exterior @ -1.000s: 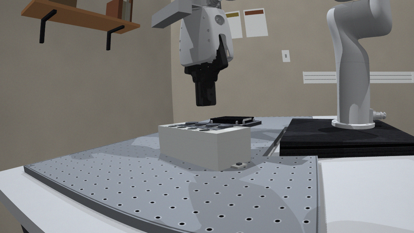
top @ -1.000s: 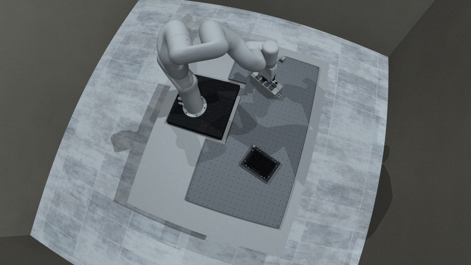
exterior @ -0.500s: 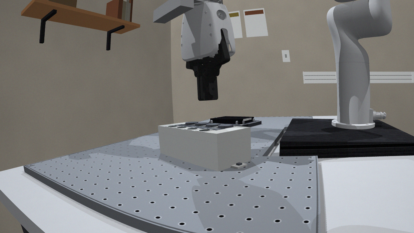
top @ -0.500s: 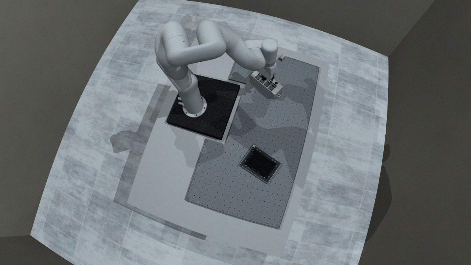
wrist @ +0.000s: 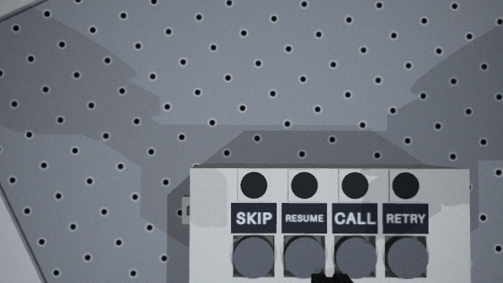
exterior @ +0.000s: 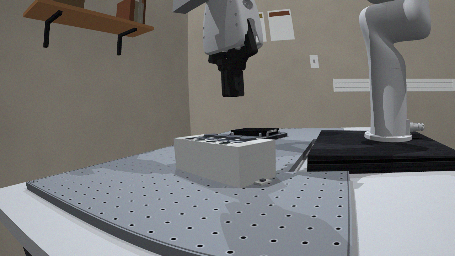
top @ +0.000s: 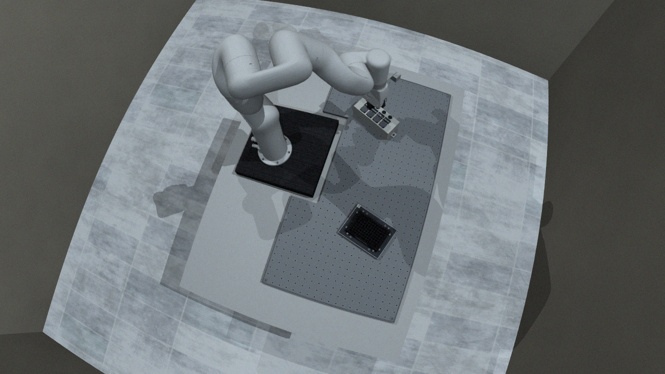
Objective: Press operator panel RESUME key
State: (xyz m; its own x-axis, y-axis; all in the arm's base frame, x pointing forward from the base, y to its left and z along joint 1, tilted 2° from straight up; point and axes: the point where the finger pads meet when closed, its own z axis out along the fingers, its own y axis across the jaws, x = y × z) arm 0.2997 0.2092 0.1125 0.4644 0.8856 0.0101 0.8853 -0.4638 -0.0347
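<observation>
My hand is 100 mm above the operator panel and 10 mm short of it. Also, from my hand: black perforated tray (410 mm to the right, 120 mm below, 100 mm ahead).
</observation>
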